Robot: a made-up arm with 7 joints. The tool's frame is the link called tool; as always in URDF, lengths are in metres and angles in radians. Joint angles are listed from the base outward. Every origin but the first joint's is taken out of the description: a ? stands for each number. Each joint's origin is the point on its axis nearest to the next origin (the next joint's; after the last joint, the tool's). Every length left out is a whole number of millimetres.
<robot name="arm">
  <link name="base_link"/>
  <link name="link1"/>
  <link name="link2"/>
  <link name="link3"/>
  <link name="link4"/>
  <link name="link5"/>
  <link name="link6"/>
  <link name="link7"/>
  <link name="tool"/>
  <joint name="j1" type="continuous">
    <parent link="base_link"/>
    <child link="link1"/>
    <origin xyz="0 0.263 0.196" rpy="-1.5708 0 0"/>
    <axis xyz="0 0 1"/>
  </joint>
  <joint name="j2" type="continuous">
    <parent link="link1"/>
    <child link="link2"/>
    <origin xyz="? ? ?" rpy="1.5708 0 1.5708"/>
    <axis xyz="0 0 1"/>
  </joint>
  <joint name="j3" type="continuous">
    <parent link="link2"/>
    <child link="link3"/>
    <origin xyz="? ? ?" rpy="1.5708 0 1.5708"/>
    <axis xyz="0 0 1"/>
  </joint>
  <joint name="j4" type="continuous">
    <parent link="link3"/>
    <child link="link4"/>
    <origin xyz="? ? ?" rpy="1.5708 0 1.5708"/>
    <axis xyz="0 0 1"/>
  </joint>
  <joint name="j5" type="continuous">
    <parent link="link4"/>
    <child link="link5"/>
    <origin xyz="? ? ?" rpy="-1.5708 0 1.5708"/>
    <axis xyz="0 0 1"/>
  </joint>
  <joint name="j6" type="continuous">
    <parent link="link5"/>
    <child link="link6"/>
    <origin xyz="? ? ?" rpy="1.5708 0 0"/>
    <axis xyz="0 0 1"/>
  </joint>
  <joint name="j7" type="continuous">
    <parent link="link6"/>
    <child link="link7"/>
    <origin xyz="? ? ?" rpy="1.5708 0 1.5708"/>
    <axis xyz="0 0 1"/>
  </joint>
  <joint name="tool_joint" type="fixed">
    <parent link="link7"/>
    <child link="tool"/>
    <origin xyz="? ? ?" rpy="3.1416 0 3.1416"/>
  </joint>
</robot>
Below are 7 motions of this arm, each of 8 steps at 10 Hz.
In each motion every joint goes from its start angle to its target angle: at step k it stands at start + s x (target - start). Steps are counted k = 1, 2, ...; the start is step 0. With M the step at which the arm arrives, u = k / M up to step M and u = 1 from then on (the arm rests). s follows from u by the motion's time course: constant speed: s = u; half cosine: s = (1 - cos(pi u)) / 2; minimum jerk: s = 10 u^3 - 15 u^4 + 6 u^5.
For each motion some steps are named. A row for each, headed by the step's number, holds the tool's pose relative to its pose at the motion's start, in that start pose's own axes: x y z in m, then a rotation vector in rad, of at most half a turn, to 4 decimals.
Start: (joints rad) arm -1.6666 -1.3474 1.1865 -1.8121 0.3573 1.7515 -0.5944
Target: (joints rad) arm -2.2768 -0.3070 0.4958 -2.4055 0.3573 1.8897 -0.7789
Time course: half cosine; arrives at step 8
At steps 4, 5, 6, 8:
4: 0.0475 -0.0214 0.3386 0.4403 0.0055 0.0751
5: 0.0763 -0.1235 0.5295 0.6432 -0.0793 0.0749
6: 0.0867 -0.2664 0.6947 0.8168 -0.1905 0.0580
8: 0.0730 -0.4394 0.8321 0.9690 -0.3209 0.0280

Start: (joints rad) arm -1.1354 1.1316 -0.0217 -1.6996 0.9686 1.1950 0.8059
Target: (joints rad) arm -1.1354 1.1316 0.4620 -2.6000 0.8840 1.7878 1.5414
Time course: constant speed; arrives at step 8
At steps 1, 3, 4, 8:
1: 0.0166 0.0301 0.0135 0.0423 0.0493 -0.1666
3: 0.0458 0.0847 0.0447 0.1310 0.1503 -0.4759
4: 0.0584 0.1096 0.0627 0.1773 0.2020 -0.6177
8: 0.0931 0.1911 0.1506 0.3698 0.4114 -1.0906

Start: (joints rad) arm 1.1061 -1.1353 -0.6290 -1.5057 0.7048 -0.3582 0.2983
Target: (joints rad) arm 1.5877 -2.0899 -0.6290 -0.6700 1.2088 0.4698 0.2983
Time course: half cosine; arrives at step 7
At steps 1, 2, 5, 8:
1: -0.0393 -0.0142 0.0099 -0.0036 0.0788 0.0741
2: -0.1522 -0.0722 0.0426 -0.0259 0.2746 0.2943
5: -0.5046 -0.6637 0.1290 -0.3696 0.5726 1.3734
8: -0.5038 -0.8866 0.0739 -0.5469 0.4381 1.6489

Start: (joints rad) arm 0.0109 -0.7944 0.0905 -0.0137 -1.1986 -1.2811 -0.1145
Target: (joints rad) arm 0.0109 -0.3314 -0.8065 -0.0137 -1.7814 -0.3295 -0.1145
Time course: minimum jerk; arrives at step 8
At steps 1, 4, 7, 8:
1: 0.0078 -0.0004 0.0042 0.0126 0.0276 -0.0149
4: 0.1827 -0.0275 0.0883 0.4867 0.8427 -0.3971
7: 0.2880 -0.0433 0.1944 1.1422 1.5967 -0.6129
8: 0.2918 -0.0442 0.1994 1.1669 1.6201 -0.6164

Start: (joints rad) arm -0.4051 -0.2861 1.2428 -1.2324 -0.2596 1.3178 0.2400
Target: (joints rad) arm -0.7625 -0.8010 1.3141 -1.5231 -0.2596 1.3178 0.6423
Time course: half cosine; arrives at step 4
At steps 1, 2, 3, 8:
1: 0.0359 -0.0150 0.0575 0.0274 -0.1307 -0.0758
2: 0.1013 -0.0642 0.2035 0.1200 -0.4381 -0.2756
3: 0.1356 -0.1304 0.3486 0.2457 -0.7328 -0.4932
8: 0.1412 -0.1619 0.4055 0.3062 -0.8512 -0.5868

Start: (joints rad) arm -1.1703 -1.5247 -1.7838 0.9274 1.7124 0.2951 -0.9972
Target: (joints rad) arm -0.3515 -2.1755 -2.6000 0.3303 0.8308 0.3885 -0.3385
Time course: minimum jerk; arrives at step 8
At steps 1, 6, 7, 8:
1: 0.0054 0.0075 -0.0050 -0.0161 -0.0054 -0.0139
6: 0.0451 0.3230 -0.5740 -0.7939 -0.6524 -0.1301
7: 0.0123 0.3249 -0.6592 -0.8354 -0.7138 -0.0575
8: 0.0054 0.3242 -0.6751 -0.8419 -0.7240 -0.0427

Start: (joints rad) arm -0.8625 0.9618 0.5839 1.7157 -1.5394 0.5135 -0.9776
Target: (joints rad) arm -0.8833 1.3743 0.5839 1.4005 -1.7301 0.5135 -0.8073
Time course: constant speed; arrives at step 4
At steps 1, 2, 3, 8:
1: -0.0526 0.0621 -0.0308 0.0807 0.0356 -0.0042
2: -0.1037 0.1279 -0.0520 0.1659 0.0692 -0.0093
3: -0.1525 0.1963 -0.0636 0.2554 0.1009 -0.0154
8: -0.1983 0.2660 -0.0653 0.3489 0.1305 -0.0228

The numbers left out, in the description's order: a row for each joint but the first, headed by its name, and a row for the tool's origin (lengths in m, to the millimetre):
j2: 0.005 -0.091 0
j3: -0.003 0.12 0
j4: 0.549 -0.075 0
j5: -0.179 0.103 0
j6: 0.106 -0.36 0
j7: -0.044 -0.119 0
tool: -0.189 -0.055 0

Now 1 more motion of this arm.
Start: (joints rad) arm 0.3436 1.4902 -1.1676 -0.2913 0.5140 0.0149 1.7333
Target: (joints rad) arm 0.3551 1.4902 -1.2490 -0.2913 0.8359 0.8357 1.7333
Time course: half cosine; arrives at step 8
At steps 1, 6, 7, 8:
1: 0.0015 -0.0001 -0.0031 -0.0277 -0.0162 0.0019
6: 0.0474 -0.0054 -0.0740 -0.6112 -0.3646 -0.0500
7: 0.0558 -0.0067 -0.0835 -0.6870 -0.4090 -0.0704
8: 0.0589 -0.0073 -0.0867 -0.7134 -0.4243 -0.0782

